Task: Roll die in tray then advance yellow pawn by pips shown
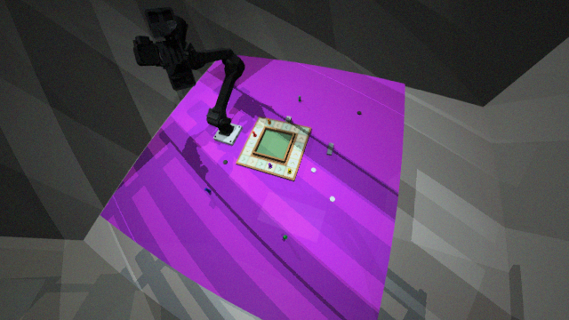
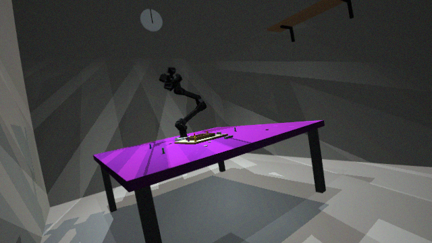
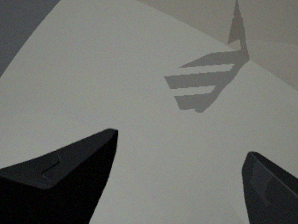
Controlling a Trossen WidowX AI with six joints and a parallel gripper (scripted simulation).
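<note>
My gripper tip is now 52 cm above the white die, 26 cm to the right of it and 14 cm short of it. The rest, counted from my gripper tip: green tray: 52 cm below, 12 cm ahead, 10 cm to the left; red pawn: 50 cm below, 12 cm to the left, 1 cm ahead; purple pawn: 50 cm below, 14 cm ahead, 1 cm to the right.
</note>
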